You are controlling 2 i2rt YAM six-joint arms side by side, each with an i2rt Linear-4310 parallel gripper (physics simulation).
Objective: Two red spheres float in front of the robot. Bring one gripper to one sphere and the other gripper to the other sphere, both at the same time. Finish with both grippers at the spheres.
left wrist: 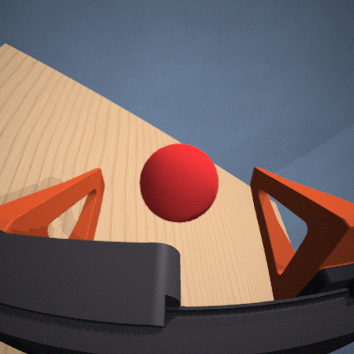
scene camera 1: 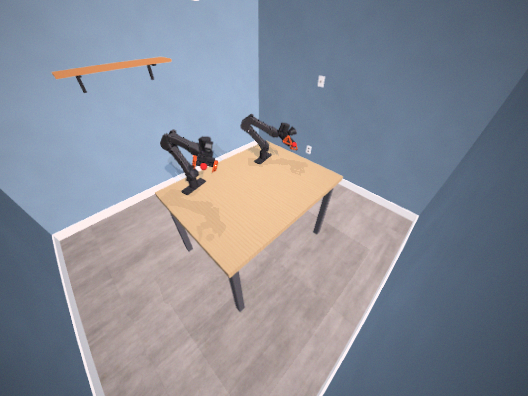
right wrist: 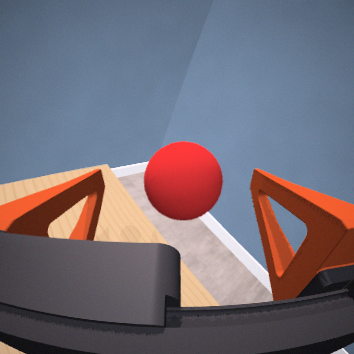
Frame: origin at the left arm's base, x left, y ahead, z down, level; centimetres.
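Seen in the pictures: left gripper, fingertip midpoint: [scene camera 1: 294,147]; right gripper, fingertip midpoint: [scene camera 1: 203,170]; left arm's base, origin of the base link: [scene camera 1: 263,158]; right arm's base, origin of the base link: [scene camera 1: 194,186].
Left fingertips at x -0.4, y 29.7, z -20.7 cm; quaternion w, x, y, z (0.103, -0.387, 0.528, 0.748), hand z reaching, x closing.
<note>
Offsets run from my left fingertips to a thing's top centre. Level surfaces: height alone.
One red sphere @[dx +1.5, dy -1.3, dz -3.1 cm] [scene camera 1: 294,145] [left wrist: 179,183] floats at the left gripper [scene camera 1: 292,145] [left wrist: 178,170]. In the left wrist view it shows between the two orange fingertips, near the middle, with space on both sides. The left gripper is open. The other red sphere @[dx -73.4, dy -21.2, dz -16.2 cm] [scene camera 1: 203,166] [right wrist: 183,180] floats at the right gripper [scene camera 1: 205,165] [right wrist: 178,171]. In the right wrist view it shows between the two fingertips, about midway, with space on both sides. The right gripper is open. Neither sphere appears to touch a finger.
Both arms stand on the wooden table @[dz +20.7 cm] [scene camera 1: 250,200] [left wrist: 60,110] [right wrist: 135,210], along its far side, with both grippers raised above the table top. An orange shelf [scene camera 1: 112,67] is fixed to the blue wall [scene camera 1: 200,60] at the upper left.
</note>
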